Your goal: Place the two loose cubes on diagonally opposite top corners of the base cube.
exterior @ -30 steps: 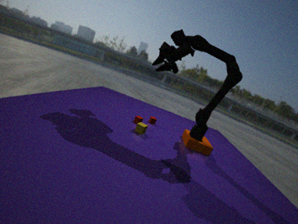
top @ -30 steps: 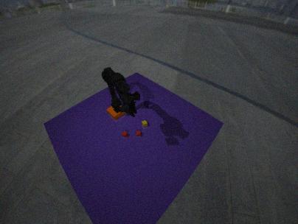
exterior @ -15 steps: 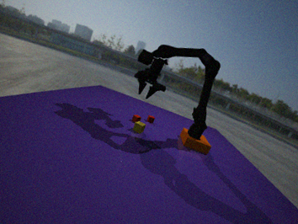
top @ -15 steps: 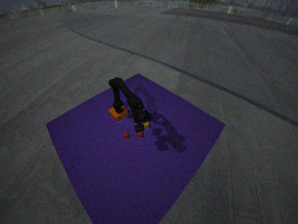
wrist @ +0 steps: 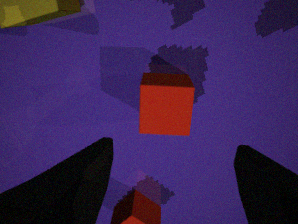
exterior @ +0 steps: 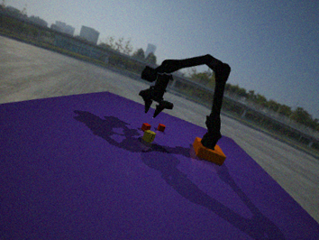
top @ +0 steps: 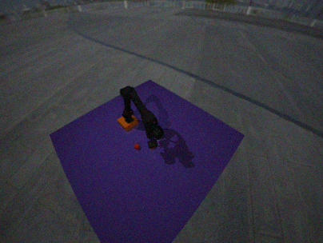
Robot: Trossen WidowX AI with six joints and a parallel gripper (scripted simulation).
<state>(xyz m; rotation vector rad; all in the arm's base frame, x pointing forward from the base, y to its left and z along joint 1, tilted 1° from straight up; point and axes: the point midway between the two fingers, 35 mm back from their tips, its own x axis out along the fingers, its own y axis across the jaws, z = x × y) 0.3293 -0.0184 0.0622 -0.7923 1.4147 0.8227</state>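
My gripper tip is now 4 cm past the yellow base cube, 11 cm to the right of it and 6 cm above it.
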